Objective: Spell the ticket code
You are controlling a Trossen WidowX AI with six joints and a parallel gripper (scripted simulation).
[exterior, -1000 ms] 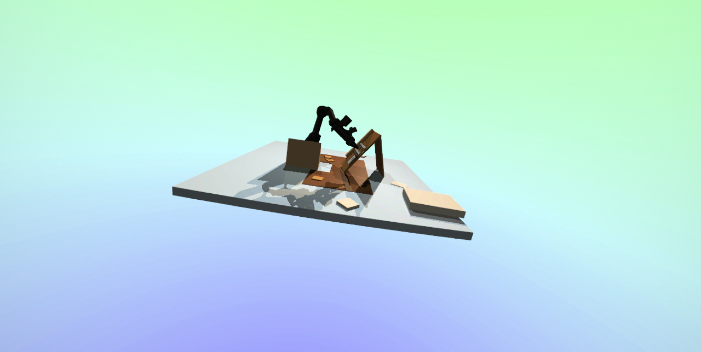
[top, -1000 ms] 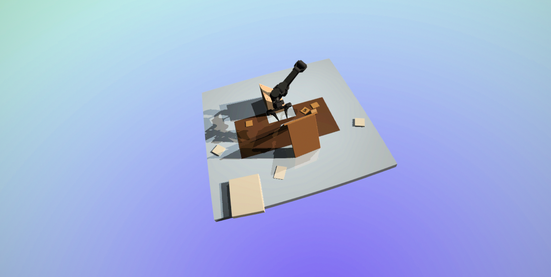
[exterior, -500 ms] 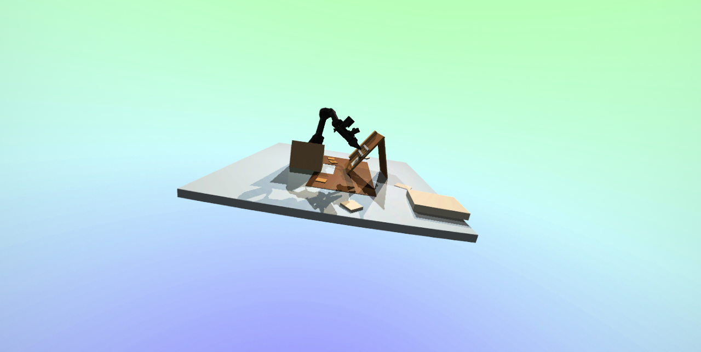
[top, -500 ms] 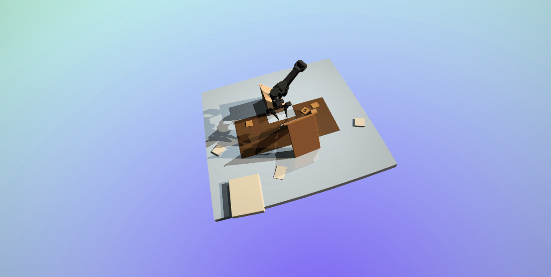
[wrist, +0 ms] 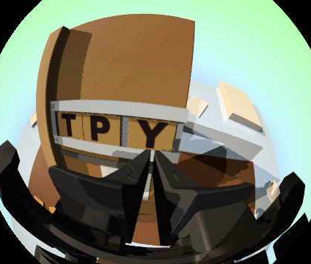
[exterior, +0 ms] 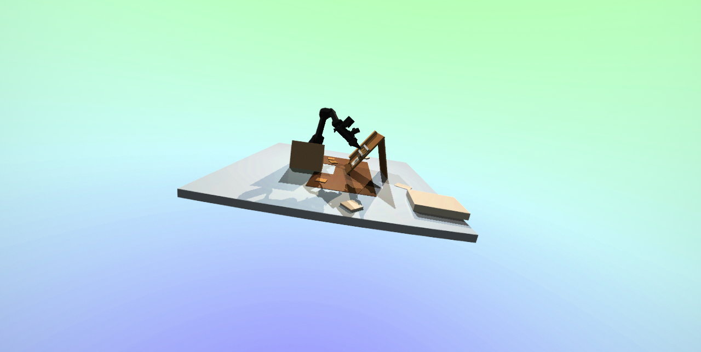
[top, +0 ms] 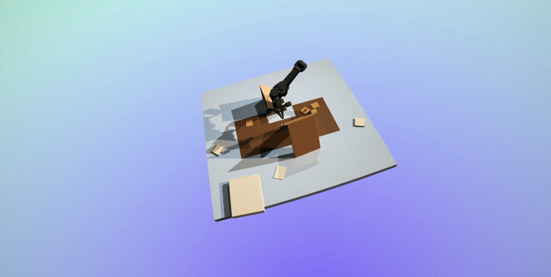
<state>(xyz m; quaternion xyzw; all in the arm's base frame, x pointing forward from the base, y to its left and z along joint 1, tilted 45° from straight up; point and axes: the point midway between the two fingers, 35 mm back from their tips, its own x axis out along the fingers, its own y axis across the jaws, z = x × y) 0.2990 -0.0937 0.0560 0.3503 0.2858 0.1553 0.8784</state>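
My gripper tip is now 4 cm short of the tan letter tile and 2 cm above it. Also, from my gripper tip: white ticket (10 cm below, 3 cm to the left, 2 cm behind); then dark brown mat (18 cm below, 12 cm behind, 2 cm to the left); then cream block (41 cm ahead, 40 cm to the right, 16 cm below).
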